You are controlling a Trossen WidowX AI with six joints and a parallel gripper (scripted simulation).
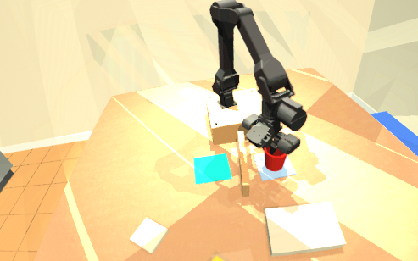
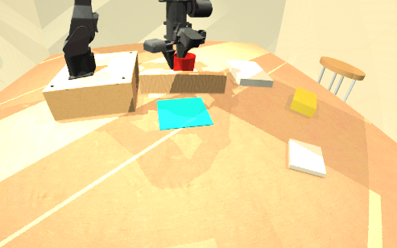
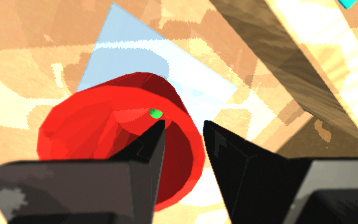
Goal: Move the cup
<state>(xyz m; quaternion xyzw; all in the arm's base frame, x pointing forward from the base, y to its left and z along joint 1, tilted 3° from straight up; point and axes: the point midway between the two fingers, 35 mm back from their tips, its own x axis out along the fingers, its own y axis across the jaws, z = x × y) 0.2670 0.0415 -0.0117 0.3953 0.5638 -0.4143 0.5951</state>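
Right now my gripper tip is 1 cm short of the red marble and 2 cm above it. Round my gripper tip: green marble 2 cm ahead, 1 cm to the left, 2 cm below; red cup 3 cm ahead, 1 cm to the left; blue marble 4 cm ahead, 1 cm to the right, 2 cm below.
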